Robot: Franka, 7 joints.
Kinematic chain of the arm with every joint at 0, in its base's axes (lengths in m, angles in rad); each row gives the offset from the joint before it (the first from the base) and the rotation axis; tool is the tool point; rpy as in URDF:
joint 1: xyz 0 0 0.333 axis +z
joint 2: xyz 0 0 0 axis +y
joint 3: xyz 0 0 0.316 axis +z
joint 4: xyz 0.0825 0 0 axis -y
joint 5: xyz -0.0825 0 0.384 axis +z
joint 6: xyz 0 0 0 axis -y
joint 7: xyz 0.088 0 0 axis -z
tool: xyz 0 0 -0.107 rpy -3.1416 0 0
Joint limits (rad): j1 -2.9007..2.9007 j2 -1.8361..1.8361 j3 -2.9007..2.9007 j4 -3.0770..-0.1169 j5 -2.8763..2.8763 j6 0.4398..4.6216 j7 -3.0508..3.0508
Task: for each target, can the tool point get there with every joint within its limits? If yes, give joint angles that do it. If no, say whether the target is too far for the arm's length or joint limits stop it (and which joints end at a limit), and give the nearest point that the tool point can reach.
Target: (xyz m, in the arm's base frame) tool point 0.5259 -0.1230 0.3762
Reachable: yes | joints 0.9359 0.0395 -1.1409 -2.2467 1.7746 2.5650 -2.0189
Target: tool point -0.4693 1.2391 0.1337
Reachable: no: too far | nearest point -0.3005 0.7934 0.2054 | short by 0.482 m
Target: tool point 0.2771 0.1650 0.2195
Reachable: yes | joints -1.7911 -0.0662 2.3424 -2.5745 0.0044 1.6608 -1.9535
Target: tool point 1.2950 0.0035 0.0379
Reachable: no: too far | nearest point 0.8364 0.0023 0.1424 | short by 0.470 m
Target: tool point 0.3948 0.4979 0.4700
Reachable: yes | joints -1.4687 -0.8874 1.7258 -1.2625 -2.2051 3.8868 2.1644
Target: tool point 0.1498 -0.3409 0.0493
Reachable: yes | joints -1.7938 0.6391 0.5138 -2.5934 0.1538 2.8594 -1.1780
